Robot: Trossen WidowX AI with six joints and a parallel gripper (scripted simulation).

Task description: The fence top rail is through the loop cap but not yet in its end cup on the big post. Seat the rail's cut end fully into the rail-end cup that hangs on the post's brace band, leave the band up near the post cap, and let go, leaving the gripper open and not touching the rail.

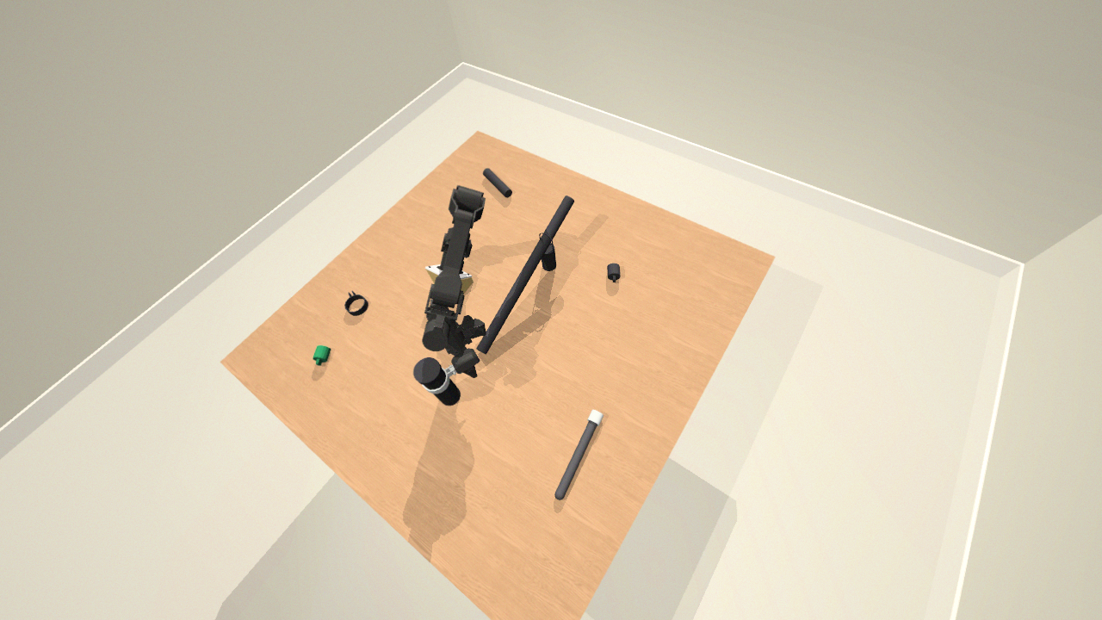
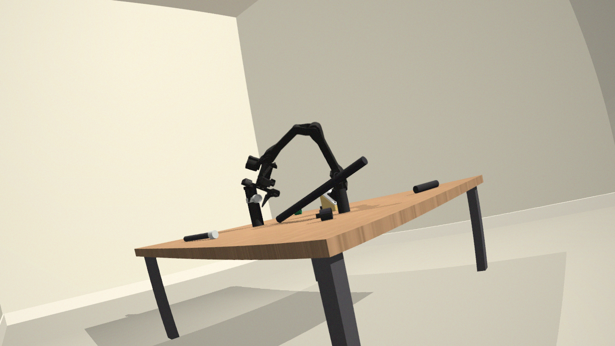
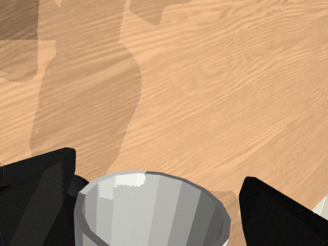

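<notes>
Right now the white rail-end cup is 30 mm behind my gripper tip, 30 mm above it and 10 mm to the right of it. From my gripper tip the other things lie so: loop cap: 460 mm to the left, 50 mm behind; then small black fitting: 520 mm to the left, 160 mm ahead, 90 mm below; then green piece: 480 mm behind, 190 mm to the right, 90 mm below.
</notes>
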